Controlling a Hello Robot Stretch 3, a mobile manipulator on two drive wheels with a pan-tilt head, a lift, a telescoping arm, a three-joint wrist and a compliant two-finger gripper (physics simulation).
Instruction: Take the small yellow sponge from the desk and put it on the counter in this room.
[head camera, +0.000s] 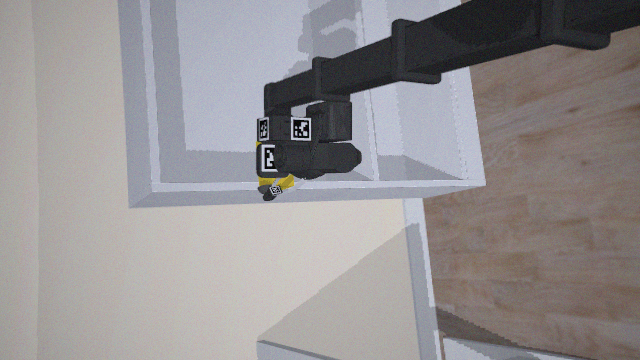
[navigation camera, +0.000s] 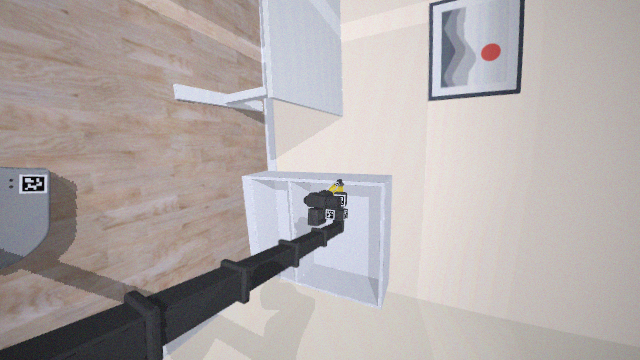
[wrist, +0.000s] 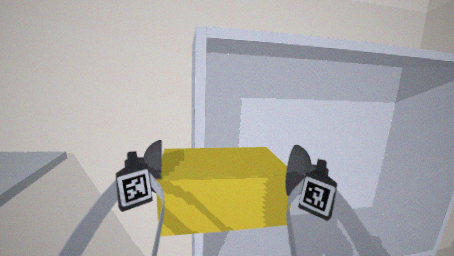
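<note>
The yellow sponge (head camera: 285, 181) (navigation camera: 336, 189) (wrist: 225, 202) is held between the two fingertips. My gripper (head camera: 270, 182) (navigation camera: 340, 188) (wrist: 229, 159) is shut on it; in the head view the wrist hides one finger and part of the sponge. The sponge is off any surface, in front of a white open-fronted unit (head camera: 200, 194) (navigation camera: 315, 176) (wrist: 199, 100), near one side panel. In the wrist view the unit's top edge is higher than the sponge. Whether this unit is the counter I cannot tell. A white panel-like piece (navigation camera: 305, 55) (wrist: 27, 167) stands apart from it; whether it is the desk is unclear.
My extended arm (head camera: 475, 42) (navigation camera: 200, 285) crosses in front of the unit. A white leg-like bar (navigation camera: 200, 94) sticks out over the wooden floor (navigation camera: 125, 125). My grey base (navigation camera: 22, 215) shows at the left. A framed picture (navigation camera: 460, 50) hangs on the wall.
</note>
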